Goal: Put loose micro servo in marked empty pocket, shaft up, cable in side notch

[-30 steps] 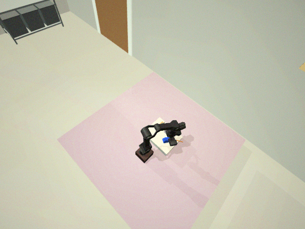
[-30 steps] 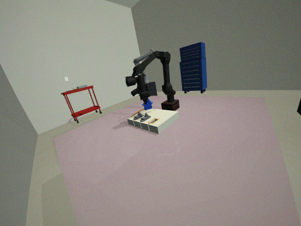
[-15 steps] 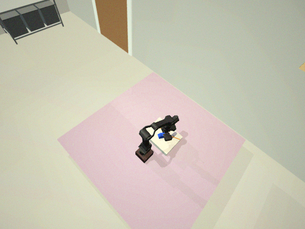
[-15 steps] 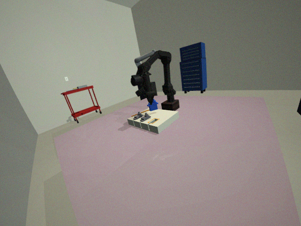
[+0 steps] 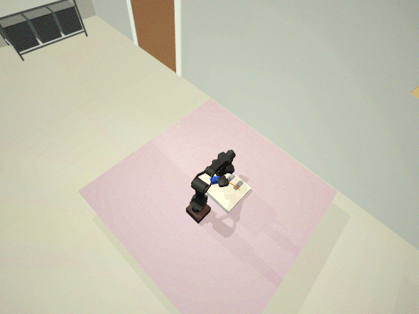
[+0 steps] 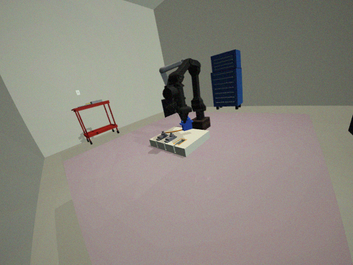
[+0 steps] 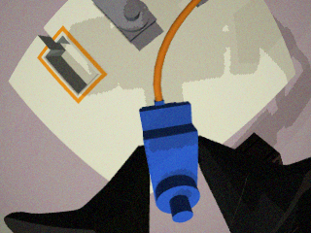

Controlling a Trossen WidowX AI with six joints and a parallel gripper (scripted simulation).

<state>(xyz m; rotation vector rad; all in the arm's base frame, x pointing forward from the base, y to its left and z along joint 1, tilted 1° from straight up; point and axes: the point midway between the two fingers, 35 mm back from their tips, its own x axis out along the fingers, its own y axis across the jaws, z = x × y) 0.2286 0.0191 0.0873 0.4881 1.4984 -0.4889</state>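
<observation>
My gripper tip is 10 cm above the white deck, 4 cm to the left of it and 2 cm past it.
</observation>
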